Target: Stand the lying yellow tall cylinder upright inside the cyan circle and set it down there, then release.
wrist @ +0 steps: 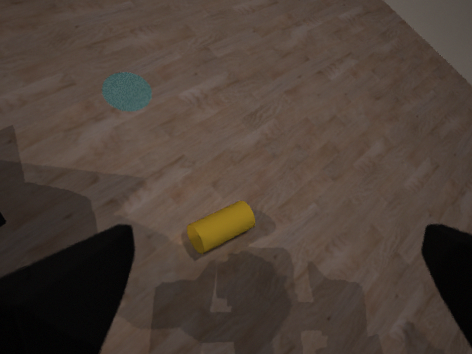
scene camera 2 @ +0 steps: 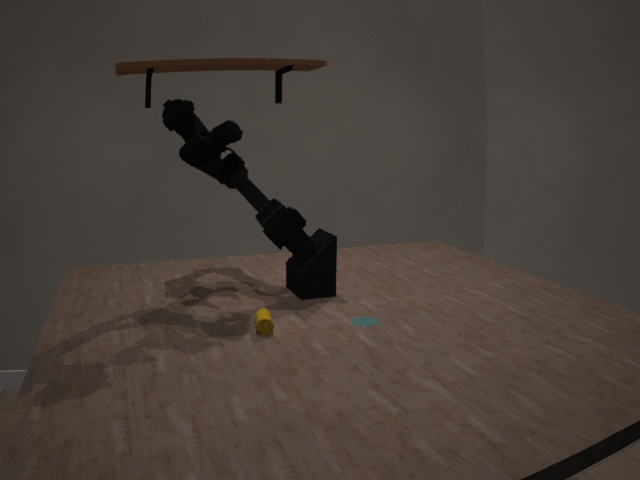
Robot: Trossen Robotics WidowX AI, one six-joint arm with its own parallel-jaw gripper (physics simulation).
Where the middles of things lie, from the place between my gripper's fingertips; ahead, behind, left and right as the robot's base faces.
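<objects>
The yellow tall cylinder [wrist: 205, 234] has my gripper 26 cm above it, 11 cm short of it and 4 cm to the right of it. As for the cyan circle [wrist: 125, 91], it is 28 cm below my hand, 24 cm to the left of it and 13 cm ahead of it.
</objects>
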